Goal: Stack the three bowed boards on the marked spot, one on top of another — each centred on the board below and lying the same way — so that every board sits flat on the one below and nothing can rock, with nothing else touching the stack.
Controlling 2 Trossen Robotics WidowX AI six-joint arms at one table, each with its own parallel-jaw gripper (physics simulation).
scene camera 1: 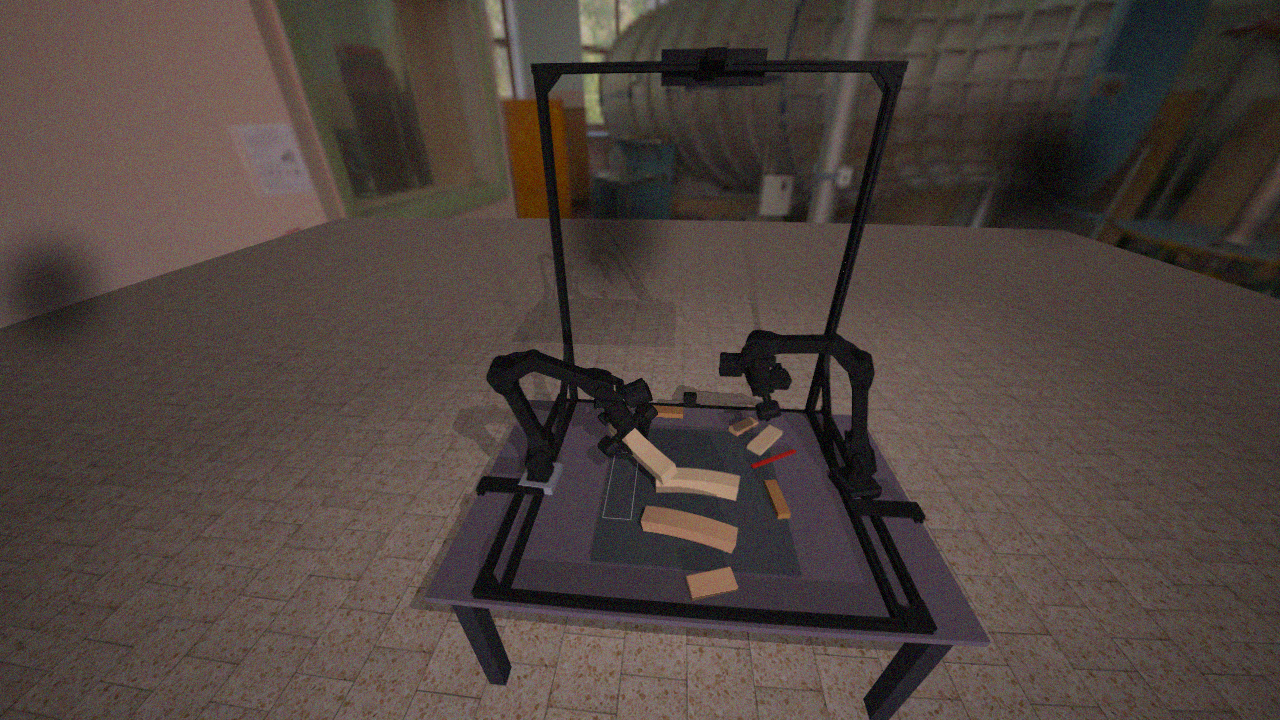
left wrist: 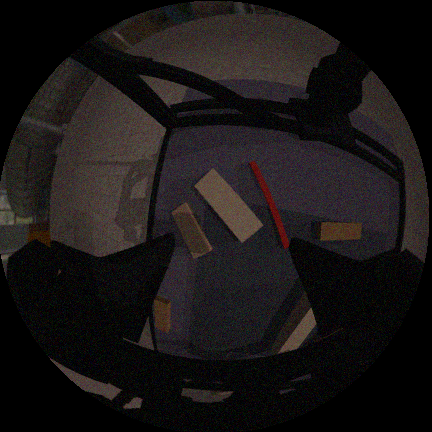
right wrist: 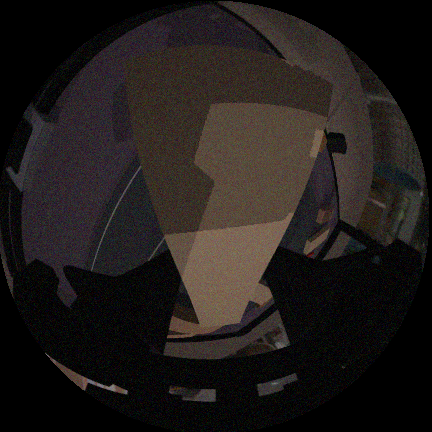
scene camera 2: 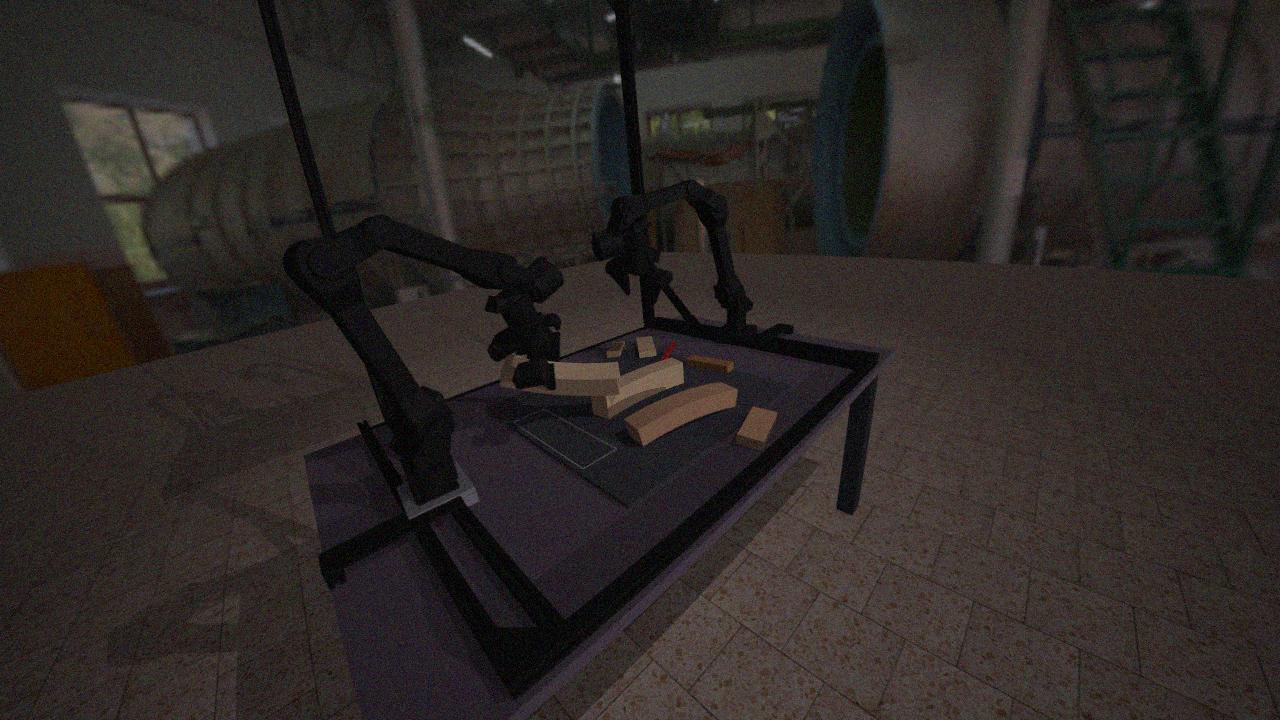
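Where they show: left gripper, fingertip midpoint: point(left wrist: 234, 242) point(scene camera 2: 641, 299); right gripper, fingertip midpoint: point(scene camera 1: 638, 447) point(right wrist: 220, 247) point(scene camera 2: 555, 379); left arm's base, link origin: point(scene camera 1: 856, 478) point(left wrist: 316, 114) point(scene camera 2: 736, 328); right arm's base, link origin: point(scene camera 1: 540, 473) point(scene camera 2: 434, 487).
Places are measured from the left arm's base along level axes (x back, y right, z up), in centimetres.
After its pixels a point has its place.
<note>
My right gripper point(scene camera 1: 620, 440) {x -59.9, y 17.9, z 5.7 cm} point(scene camera 2: 534, 371) {x -59.9, y 17.9, z 5.7 cm} point(right wrist: 220, 247) {x -59.9, y 17.9, z 5.7 cm} is shut on a pale bowed board point(scene camera 1: 650, 458) {x -57.8, y 11.6, z 7.0 cm} point(scene camera 2: 586, 377) {x -58.6, y 10.7, z 6.7 cm} point(right wrist: 235, 200) {x -63.4, y 21.7, z 9.5 cm}, held above the mat beyond the marked spot. Its far end overlaps the left end of the second pale bowed board point(scene camera 1: 702, 481) {x -44.4, y 5.3, z 2.1 cm} point(scene camera 2: 640, 386) {x -47.0, y 6.0, z 0.4 cm} in the picture; I cannot tell if they touch. The browner third bowed board point(scene camera 1: 689, 528) {x -52.0, y -8.5, z 2.0 cm} point(scene camera 2: 682, 413) {x -54.6, y -7.6, z 0.4 cm} lies nearer the front edge. The marked spot point(scene camera 1: 607, 488) {x -70.2, y 12.0, z -3.0 cm} point(scene camera 2: 583, 467) {x -72.0, y 2.6, z -3.1 cm}, a thin white outline, is left of both lying boards in scene camera 1. My left gripper point(scene camera 1: 768, 411) {x -21.5, y 19.8, z 13.2 cm} point(left wrist: 234, 242) {x -21.5, y 19.8, z 13.2 cm} is open and empty, above the back right.
A red bar point(scene camera 1: 774, 458) {x -18.0, y 14.0, z -2.5 cm} point(left wrist: 270, 205) {x -18.5, y 14.4, z -2.4 cm}, a pale block point(scene camera 1: 764, 439) {x -18.1, y 21.5, z -1.3 cm} point(left wrist: 228, 205) {x -17.8, y 22.0, z -1.3 cm} and a small brown block point(scene camera 1: 742, 426) {x -22.6, y 28.9, z -1.3 cm} point(left wrist: 192, 230) {x -21.7, y 29.3, z -1.4 cm} lie at the back right. An orange-brown block point(scene camera 1: 776, 498) {x -25.2, y -1.5, z -1.1 cm} point(left wrist: 340, 231) {x -24.7, y -0.1, z -1.1 cm} lies right of the boards, another block point(scene camera 1: 711, 582) {x -50.1, y -20.7, z -1.4 cm} point(scene camera 2: 757, 427) {x -51.5, y -20.8, z -1.4 cm} at the front.
</note>
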